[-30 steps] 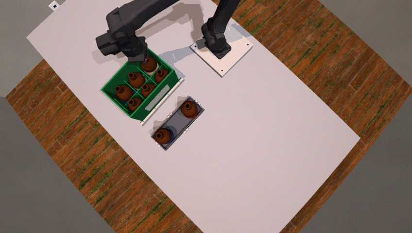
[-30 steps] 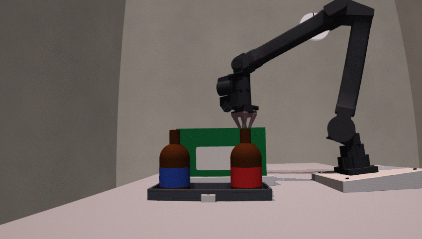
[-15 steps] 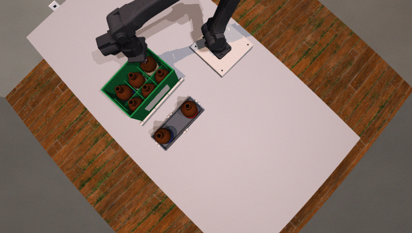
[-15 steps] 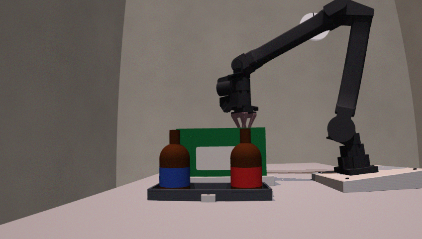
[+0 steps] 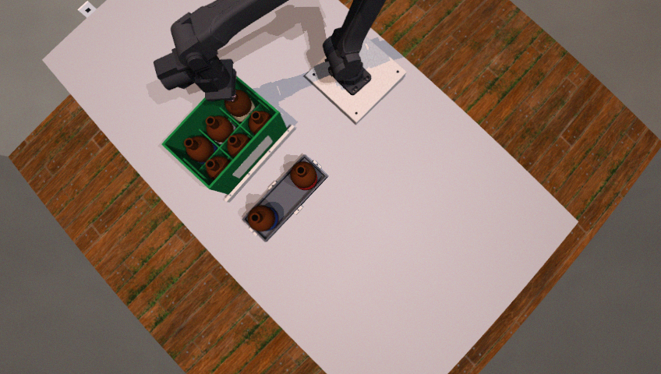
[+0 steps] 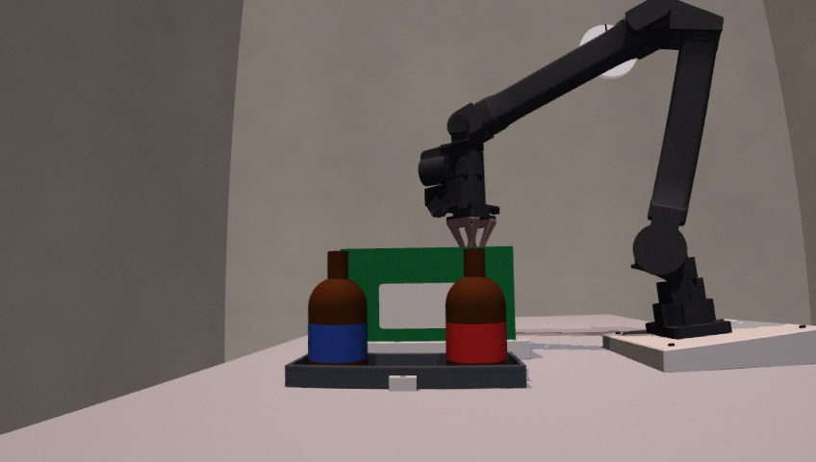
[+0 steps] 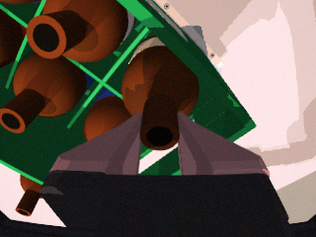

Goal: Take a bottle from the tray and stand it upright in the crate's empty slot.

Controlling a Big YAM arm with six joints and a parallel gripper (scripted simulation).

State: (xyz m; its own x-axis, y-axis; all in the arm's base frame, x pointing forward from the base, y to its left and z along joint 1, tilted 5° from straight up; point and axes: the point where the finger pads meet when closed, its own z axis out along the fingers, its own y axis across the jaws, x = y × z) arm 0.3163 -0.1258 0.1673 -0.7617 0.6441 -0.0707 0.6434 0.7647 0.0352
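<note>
My hand is 80 mm short of the green crate, 50 mm to the right of it and 90 mm above it. From my hand the other things lie so: dark tray 80 mm ahead, 280 mm to the left, 160 mm below.
</note>
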